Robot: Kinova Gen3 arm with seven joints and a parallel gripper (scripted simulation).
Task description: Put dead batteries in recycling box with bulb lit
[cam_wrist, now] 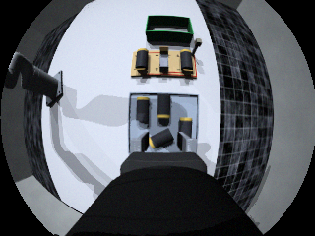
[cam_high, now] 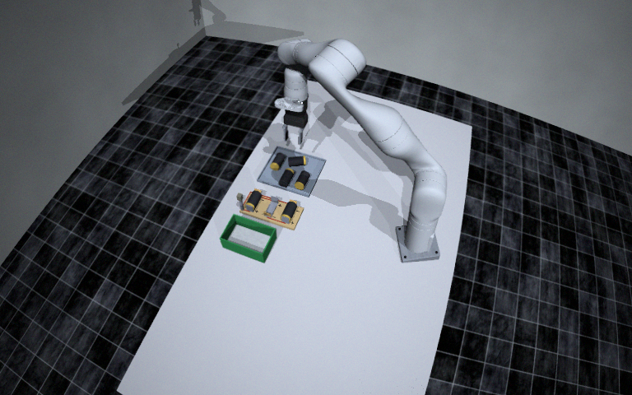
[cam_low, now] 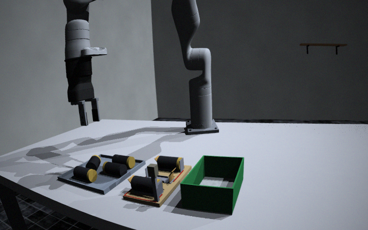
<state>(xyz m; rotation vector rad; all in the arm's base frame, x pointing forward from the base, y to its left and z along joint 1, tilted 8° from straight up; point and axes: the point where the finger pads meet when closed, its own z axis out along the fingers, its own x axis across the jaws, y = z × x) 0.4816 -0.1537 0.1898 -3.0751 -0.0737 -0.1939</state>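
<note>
The grey tray lies 16 cm below my hand and 1 cm to the left of it. Also, from my hand: green recycling box: 34 cm to the left, 15 cm below, 1 cm ahead.
</note>
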